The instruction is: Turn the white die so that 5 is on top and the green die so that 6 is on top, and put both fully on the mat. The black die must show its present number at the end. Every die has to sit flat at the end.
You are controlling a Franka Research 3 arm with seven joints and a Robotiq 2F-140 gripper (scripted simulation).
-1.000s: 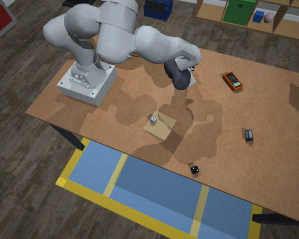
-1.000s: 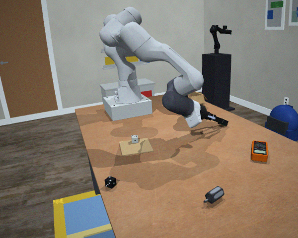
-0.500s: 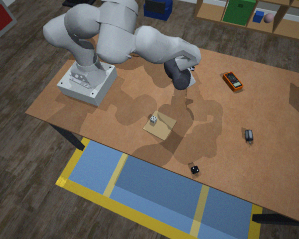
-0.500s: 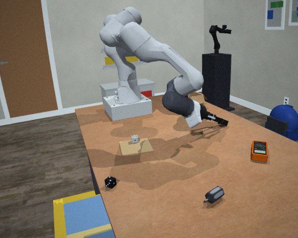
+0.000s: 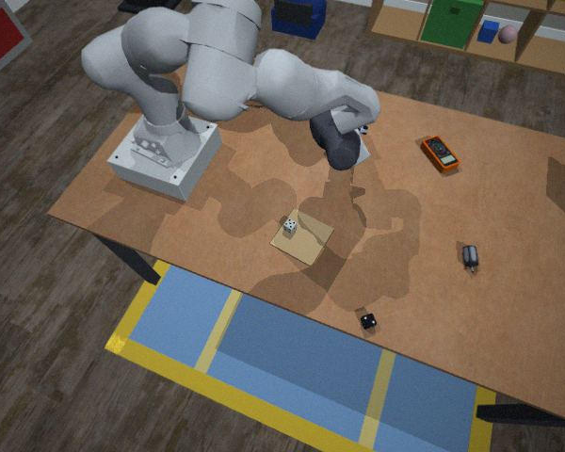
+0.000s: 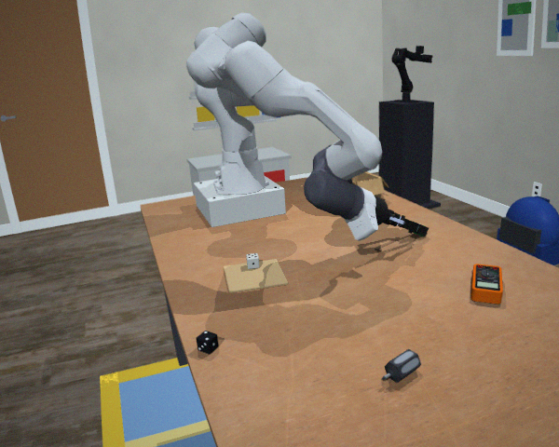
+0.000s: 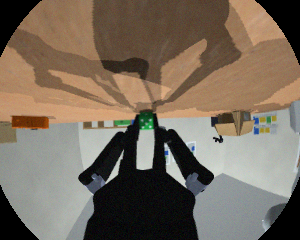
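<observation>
Now: hand 2 cm to the right of the green die and 1 cm above it. Round my hand: orange multimeter: 32 cm ahead, 6 cm to the right, 1 cm below; then cardboard box: 39 cm behind, 6 cm to the left, 1 cm above; then white die: 47 cm to the right, 6 cm behind, 1 cm below.
</observation>
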